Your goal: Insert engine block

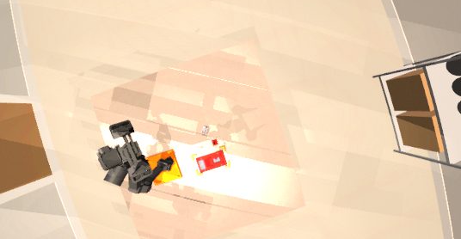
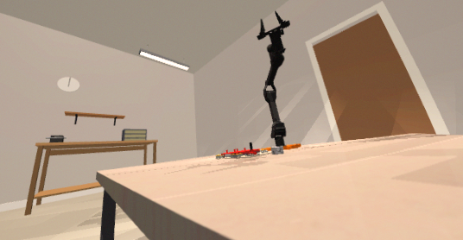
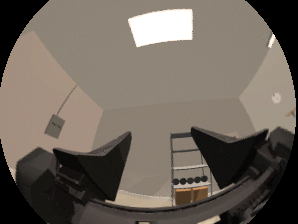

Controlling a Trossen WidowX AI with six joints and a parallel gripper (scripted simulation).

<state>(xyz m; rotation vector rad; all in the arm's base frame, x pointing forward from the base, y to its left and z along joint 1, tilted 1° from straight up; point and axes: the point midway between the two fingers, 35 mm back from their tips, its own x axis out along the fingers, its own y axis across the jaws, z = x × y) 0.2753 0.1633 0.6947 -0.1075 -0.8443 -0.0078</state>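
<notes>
The grey engine block lies 730 mm below my gripper tip, 80 mm to the right of it and 50 mm ahead of it.
</notes>
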